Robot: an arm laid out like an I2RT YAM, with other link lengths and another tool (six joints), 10 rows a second.
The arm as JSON. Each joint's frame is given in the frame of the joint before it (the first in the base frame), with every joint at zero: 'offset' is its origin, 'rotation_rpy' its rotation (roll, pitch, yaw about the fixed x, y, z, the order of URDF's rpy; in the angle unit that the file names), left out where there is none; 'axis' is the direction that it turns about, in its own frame. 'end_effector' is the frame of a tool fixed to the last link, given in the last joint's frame.
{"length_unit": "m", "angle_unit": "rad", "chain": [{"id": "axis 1", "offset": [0.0, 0.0, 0.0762], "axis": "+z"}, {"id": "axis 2", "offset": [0.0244, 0.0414, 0.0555], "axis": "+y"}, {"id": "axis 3", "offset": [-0.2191, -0.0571, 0.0], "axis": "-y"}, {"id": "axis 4", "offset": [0.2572, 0.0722, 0.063], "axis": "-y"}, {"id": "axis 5", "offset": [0.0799, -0.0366, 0.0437], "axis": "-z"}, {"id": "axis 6", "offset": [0.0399, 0.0, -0.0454], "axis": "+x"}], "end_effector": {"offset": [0.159, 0.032, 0.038], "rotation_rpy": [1.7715, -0.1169, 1.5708]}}
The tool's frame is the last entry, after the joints.
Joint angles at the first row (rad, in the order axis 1, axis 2, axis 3, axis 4, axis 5, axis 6):
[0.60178 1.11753 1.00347 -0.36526 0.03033 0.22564]
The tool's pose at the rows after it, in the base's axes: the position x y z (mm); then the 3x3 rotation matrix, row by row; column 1 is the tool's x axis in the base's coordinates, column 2 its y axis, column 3 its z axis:
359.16, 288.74, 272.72; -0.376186, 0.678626, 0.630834; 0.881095, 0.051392, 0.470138; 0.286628, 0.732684, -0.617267
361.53, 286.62, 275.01; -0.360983, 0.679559, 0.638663; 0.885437, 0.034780, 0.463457; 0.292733, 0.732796, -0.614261
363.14, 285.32, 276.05; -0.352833, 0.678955, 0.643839; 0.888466, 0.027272, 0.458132; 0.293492, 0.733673, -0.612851
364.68, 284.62, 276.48; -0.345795, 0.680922, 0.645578; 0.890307, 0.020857, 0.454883; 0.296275, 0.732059, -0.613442
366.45, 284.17, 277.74; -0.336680, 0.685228, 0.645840; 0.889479, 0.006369, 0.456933; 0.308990, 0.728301, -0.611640
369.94, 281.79, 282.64; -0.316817, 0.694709, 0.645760; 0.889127, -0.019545, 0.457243; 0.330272, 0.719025, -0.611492
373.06, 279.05, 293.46; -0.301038, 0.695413, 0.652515; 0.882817, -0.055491, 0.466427; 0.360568, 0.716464, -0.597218
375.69, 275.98, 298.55; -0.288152, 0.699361, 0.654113; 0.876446, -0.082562, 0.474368; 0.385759, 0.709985, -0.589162
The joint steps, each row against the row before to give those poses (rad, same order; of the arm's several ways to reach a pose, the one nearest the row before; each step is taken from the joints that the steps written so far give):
[0.00000 0.00308 0.00652 -0.00115 0.00801 0.00572]
[0.00000 0.00186 0.00607 -0.00116 0.01259 0.01298]
[-0.00039 0.00195 0.00343 0.00004 0.00800 0.00457]
[-0.00077 0.00457 0.00537 -0.00194 0.00419 0.00572]
[-0.00152 0.00496 0.00569 0.00041 0.00001 0.01488]
[-0.00610 0.00988 0.02517 -0.01719 -0.00038 0.02594]
[-0.00762 0.00193 0.02479 -0.00761 -0.00457 0.03014]
[-0.01068 0.00002 0.00997 -0.00231 -0.01029 0.02366]

